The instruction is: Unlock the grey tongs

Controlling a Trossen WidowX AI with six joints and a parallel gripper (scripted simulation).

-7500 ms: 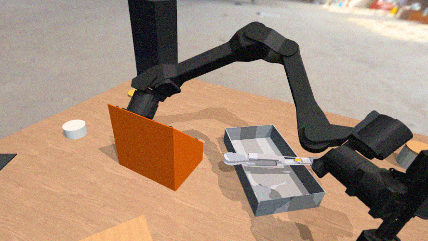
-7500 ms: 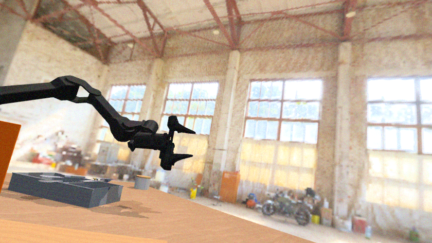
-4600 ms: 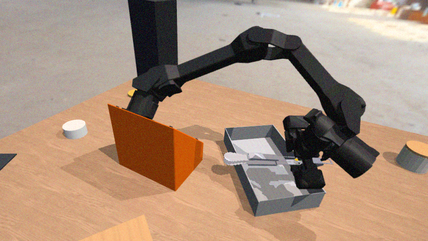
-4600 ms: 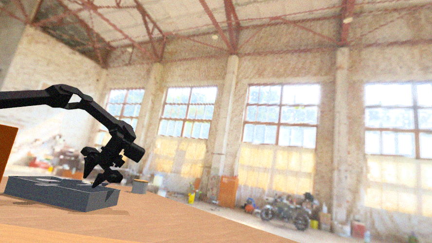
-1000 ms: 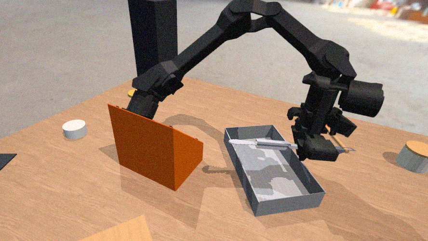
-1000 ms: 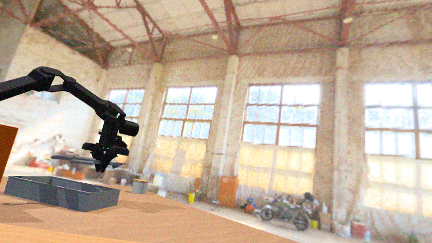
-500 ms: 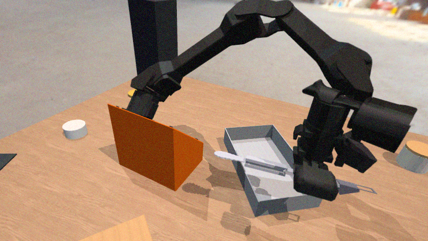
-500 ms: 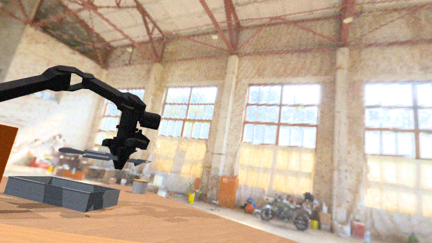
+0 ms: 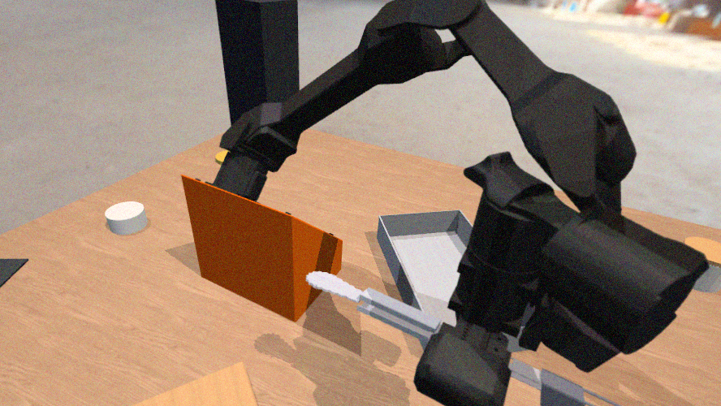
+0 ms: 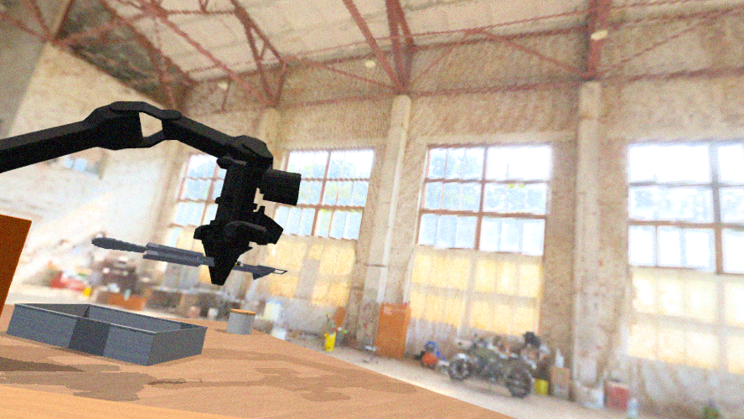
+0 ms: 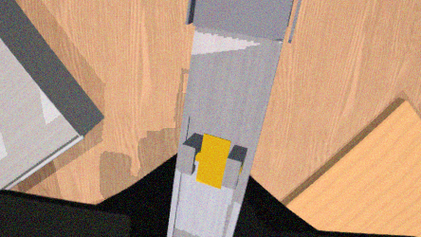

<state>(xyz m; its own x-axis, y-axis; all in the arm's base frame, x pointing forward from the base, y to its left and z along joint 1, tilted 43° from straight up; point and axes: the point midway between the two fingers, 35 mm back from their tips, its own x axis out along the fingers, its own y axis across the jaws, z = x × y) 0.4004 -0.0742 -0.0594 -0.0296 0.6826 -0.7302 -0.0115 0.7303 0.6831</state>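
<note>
Right now the wooden board is 23 cm to the right of my gripper tip, 18 cm behind it and 15 cm below it. The rest, counted from my gripper tip: yellow lock piece (4 cm above, 2 cm ahead); grey roasting tin (28 cm to the left, 13 cm below, 9 cm behind); red-headed spatula (62 cm to the left, 15 cm below, 6 cm ahead).
</note>
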